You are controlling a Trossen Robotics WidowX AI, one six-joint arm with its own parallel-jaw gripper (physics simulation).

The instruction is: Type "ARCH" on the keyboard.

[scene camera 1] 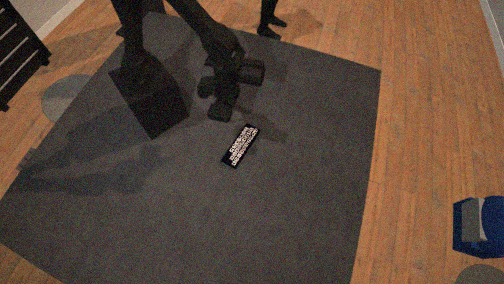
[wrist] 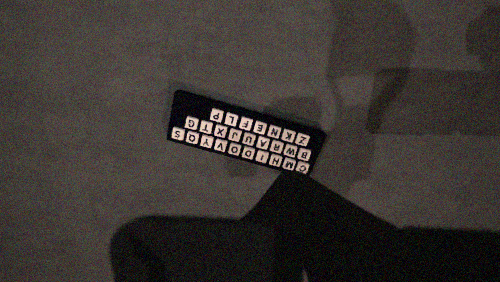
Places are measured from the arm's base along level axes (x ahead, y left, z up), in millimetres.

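Pixels of known places: gripper, between the fingertips: (scene camera 1: 230, 108) (wrist: 290, 180); arm's base, origin of its link: (scene camera 1: 137, 87).
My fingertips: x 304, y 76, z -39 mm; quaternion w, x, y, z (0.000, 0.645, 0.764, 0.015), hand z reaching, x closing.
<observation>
For each thing: its middle in the pictures, then the offset to it from my fingertips. Level surfaces: height alone.
- black keyboard, middle of its body: (wrist: 245, 136) (scene camera 1: 241, 145) 47 mm ahead, 20 mm right, 181 mm down
- R key, middle of its body: (wrist: 276, 146) 50 mm ahead, 19 mm left, 175 mm down
- H key, middle of its body: (wrist: 275, 160) 68 mm ahead, 22 mm left, 175 mm down
- C key, middle of its body: (wrist: 302, 167) 71 mm ahead, 56 mm left, 175 mm down
- grey mat, height of its surface: 190 mm down
A black keyboard (scene camera 1: 241, 146) (wrist: 246, 134) with white keys lies flat on the grey mat, in front of the arm's dark base. In the wrist view its letters appear upside down. The A key (wrist: 263, 143) and the R key (wrist: 276, 146) are side by side in the middle row. The H key (wrist: 275, 161) and the C key (wrist: 302, 167) are in the row nearest the gripper. My black gripper (scene camera 1: 220, 114) (wrist: 290, 180) is shut and empty. It hangs above the mat beside the keyboard, and its tip overlaps the keyboard's edge near C in the wrist view.
The grey mat (scene camera 1: 280, 215) lies on a wooden floor (scene camera 1: 415, 125). The arm's dark block base (scene camera 1: 155, 107) stands at the back left. A person's legs (scene camera 1: 268, 20) show at the back edge. A blue object (scene camera 1: 492, 225) is at the right, and a dark drawer unit (scene camera 1: 20, 55) at the left.
</observation>
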